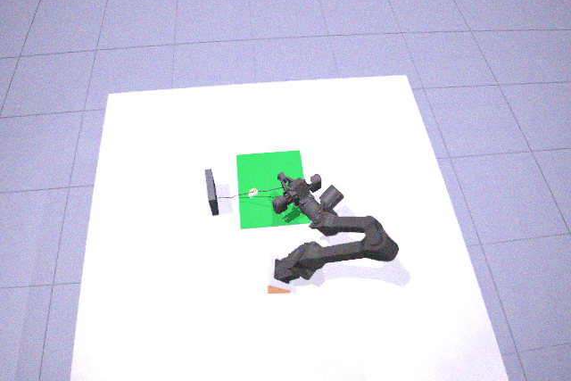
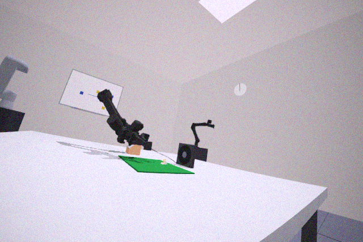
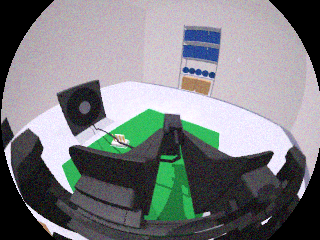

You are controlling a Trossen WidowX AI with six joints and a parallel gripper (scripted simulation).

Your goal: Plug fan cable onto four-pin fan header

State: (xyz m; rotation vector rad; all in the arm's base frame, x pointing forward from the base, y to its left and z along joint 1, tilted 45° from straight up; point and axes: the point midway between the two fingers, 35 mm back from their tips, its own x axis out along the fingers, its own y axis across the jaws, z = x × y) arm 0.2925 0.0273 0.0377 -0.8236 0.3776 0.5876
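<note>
My gripper tip is 10 cm above the green board, 4 cm to the right of it and 1 cm short of it. The rest, counted from my gripper tip: black fan 23 cm to the left, 5 cm behind, 3 cm below; four-pin header 11 cm to the left, 9 cm below, 2 cm behind; dark plug 1 cm below.
</note>
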